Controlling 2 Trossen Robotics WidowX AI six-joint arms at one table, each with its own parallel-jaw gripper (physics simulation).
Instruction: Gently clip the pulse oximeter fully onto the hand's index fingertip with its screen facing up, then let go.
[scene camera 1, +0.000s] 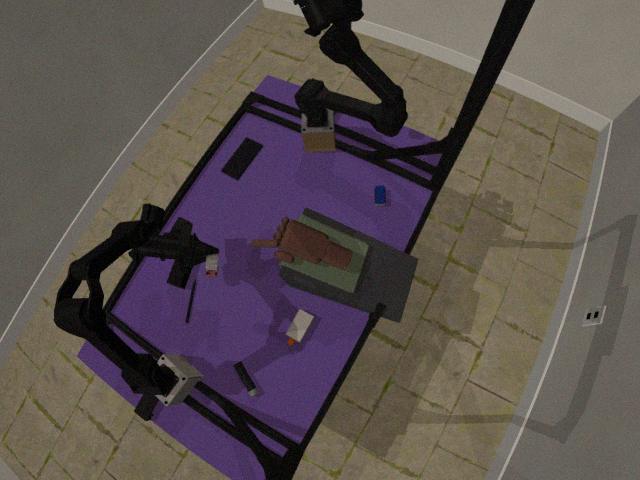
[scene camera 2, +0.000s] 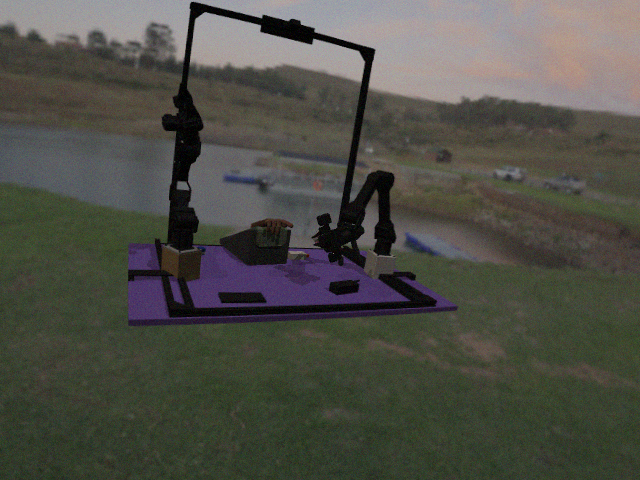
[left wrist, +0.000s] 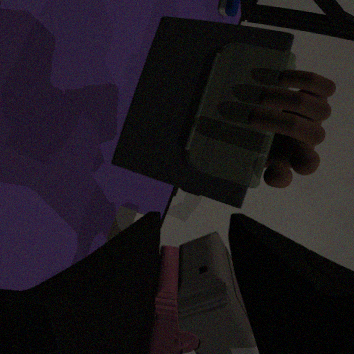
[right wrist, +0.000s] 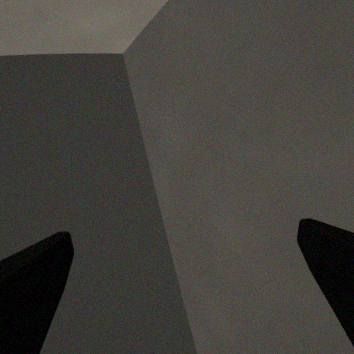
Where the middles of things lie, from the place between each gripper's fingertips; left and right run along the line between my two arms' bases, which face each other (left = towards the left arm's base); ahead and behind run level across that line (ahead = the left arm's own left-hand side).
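Right hand: 520 mm above the green pad (scene camera 1: 347, 280), 430 mm to the right of it, 290 mm past it.
Green pad from my left hand: 130 mm to the right, 250 mm behind, 30 mm below. By its middle, the pad is nearer to my left hand than to my right hand.
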